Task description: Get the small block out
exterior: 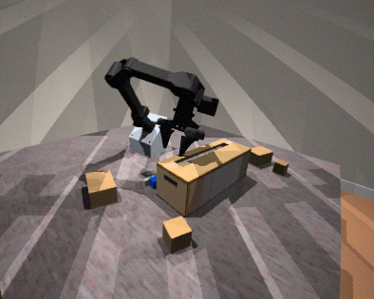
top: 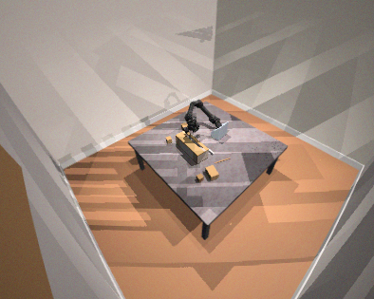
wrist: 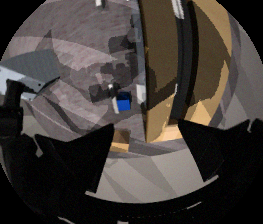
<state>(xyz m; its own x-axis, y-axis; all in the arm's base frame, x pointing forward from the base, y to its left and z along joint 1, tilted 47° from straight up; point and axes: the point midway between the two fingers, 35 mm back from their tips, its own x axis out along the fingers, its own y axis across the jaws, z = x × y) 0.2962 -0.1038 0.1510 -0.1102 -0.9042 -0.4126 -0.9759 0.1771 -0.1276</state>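
The blue block is 130 mm below my gripper tip, 50 mm behind it and 30 mm to the right of it.
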